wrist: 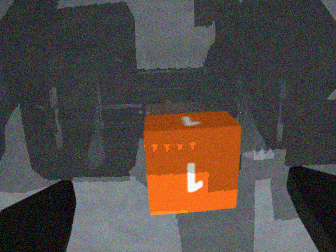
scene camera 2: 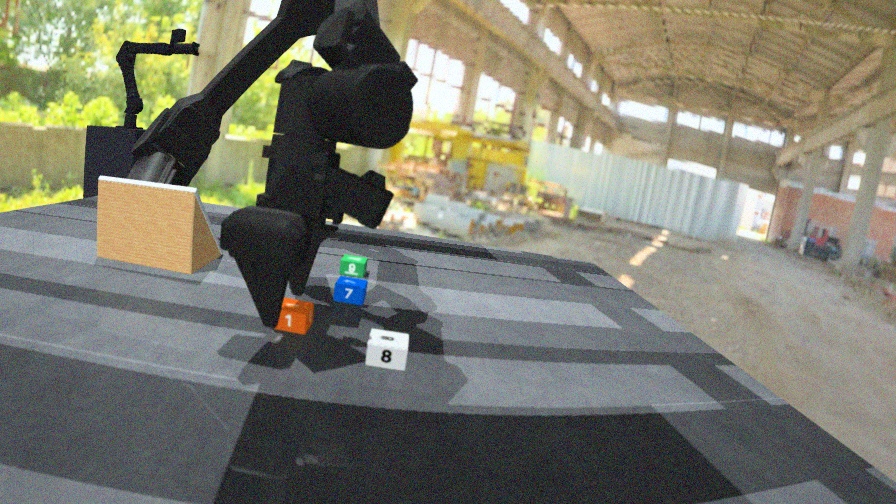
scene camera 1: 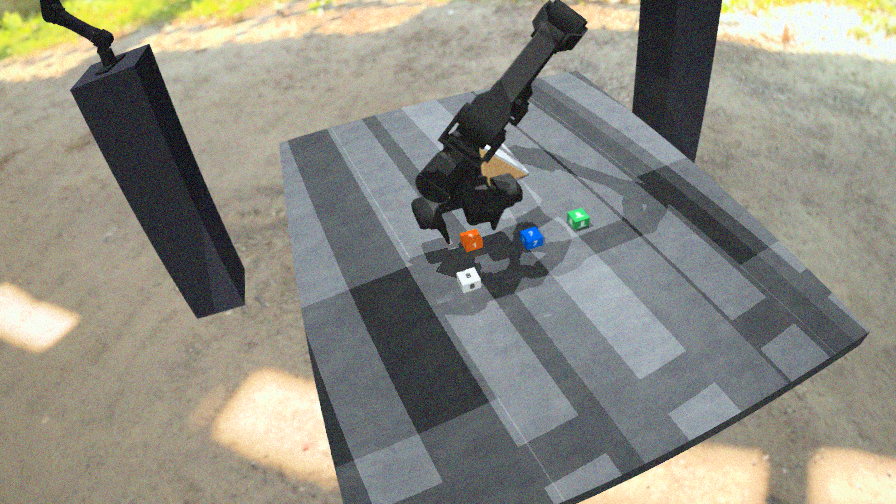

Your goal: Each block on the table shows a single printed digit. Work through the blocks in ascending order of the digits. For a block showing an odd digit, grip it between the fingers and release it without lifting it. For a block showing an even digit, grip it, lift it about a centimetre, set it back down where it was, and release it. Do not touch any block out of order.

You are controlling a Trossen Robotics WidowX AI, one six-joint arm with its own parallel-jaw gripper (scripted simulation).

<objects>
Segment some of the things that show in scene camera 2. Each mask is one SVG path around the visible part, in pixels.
My gripper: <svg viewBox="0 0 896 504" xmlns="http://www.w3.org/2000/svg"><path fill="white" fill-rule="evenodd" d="M338 142L272 134L272 144L269 146L263 145L262 157L269 158L265 193L257 195L256 206L250 205L236 210L221 222L220 247L223 250L229 251L229 257L234 257L250 291L253 302L257 307L260 319L266 327L276 328L278 325L288 280L291 294L302 296L320 243L339 229L337 226L343 222L344 213L358 220L359 224L361 223L366 227L376 229L377 226L380 226L395 194L390 190L386 190L385 177L379 173L368 170L359 177L355 173L349 173L340 168L341 154L335 153Z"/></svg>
A white block marked 8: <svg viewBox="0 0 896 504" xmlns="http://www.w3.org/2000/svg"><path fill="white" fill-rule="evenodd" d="M372 329L367 342L368 348L365 364L404 371L409 335Z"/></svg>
A blue block marked 7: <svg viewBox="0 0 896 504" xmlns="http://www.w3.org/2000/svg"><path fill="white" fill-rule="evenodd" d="M340 276L335 283L334 300L342 303L363 305L366 298L367 281Z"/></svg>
An orange block marked 1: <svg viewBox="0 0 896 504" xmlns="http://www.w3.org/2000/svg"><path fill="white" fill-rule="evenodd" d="M284 297L279 322L275 329L306 334L313 323L314 303Z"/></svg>
</objects>
